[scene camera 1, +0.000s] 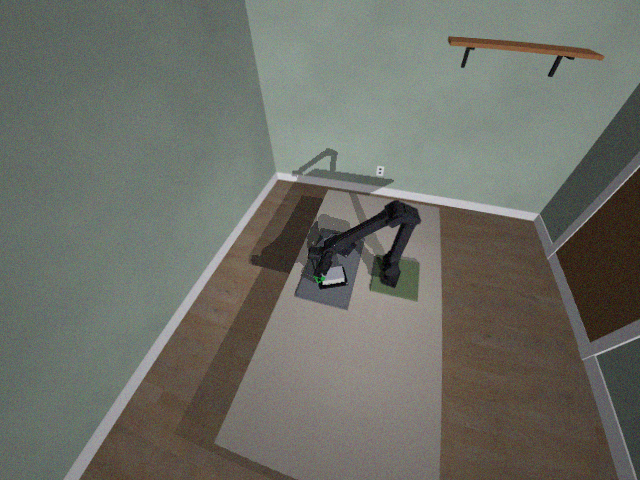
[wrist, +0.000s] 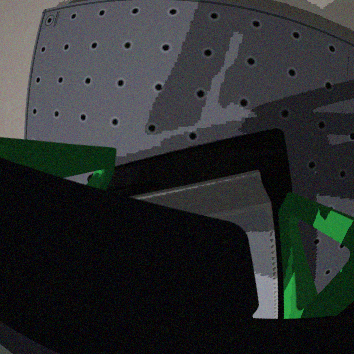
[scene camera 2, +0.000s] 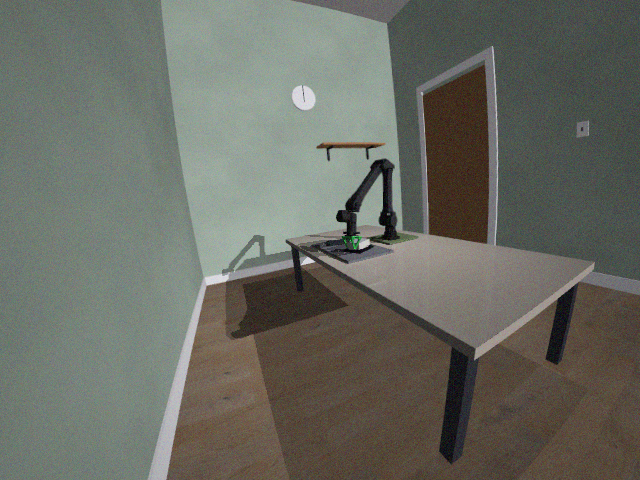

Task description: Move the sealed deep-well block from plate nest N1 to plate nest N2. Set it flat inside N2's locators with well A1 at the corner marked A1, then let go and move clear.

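Places are measured from the arm's base along level axes (x ahead, y left, z up), in centimetres.
Pixels of known places: gripper, between the fingertips: (scene camera 1: 320,276) (wrist: 202,181) (scene camera 2: 351,248); arm's base, origin of its link: (scene camera 1: 390,277) (scene camera 2: 390,238).
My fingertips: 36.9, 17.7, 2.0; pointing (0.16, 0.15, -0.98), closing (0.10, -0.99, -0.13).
For each thing: its middle in the pictures, then the offset to it from my fingertips, as dx, dy, dz. Level surfaces: height alone.
- deep-well block, middle of its body: (wrist: 203,295) (scene camera 1: 332,275) (scene camera 2: 358,243) -6.1, -2.7, +1.3
- grey perforated deck plate, middle of its body: (wrist: 331,254) (scene camera 1: 333,265) (scene camera 2: 348,247) -2.4, -11.9, -2.6
- long beige table, height of its surface: dz -3.2
The deep-well block (scene camera 1: 334,274) (scene camera 2: 364,241) (wrist: 228,197) is black with a pale grey seal on top. It sits flat on the grey perforated deck plate (scene camera 1: 325,298) (scene camera 2: 371,253) (wrist: 105,70). My gripper (scene camera 1: 319,278) (scene camera 2: 352,241) (wrist: 202,181) has green fingers, is open wide, and is lowered over the block. In the wrist view one finger stands on each side of the block, and the wrist body hides the block's near part. I cannot make out the nest locators or the A1 mark.
The arm's base stands on a green mat (scene camera 1: 407,285) (scene camera 2: 403,237) right of the deck plate. Both lie at the far end of a long beige table (scene camera 1: 335,387) (scene camera 2: 465,289). Some dark parts (scene camera 2: 310,240) lie at the plate's far end.
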